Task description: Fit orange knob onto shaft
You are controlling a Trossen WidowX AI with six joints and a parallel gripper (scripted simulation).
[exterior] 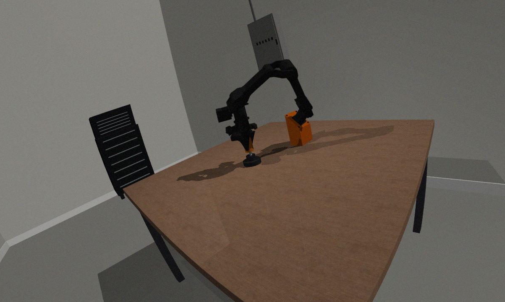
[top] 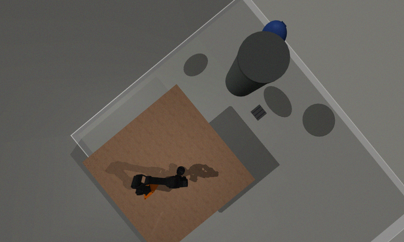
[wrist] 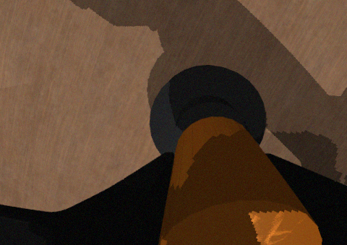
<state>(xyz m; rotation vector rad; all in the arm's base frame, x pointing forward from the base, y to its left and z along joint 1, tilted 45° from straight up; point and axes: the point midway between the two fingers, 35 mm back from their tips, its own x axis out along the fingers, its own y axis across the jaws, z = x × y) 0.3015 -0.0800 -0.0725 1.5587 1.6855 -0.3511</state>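
The orange knob is 3 cm above my gripper tip. From my gripper tip the other things lie so: round black pedestal 4 cm below.
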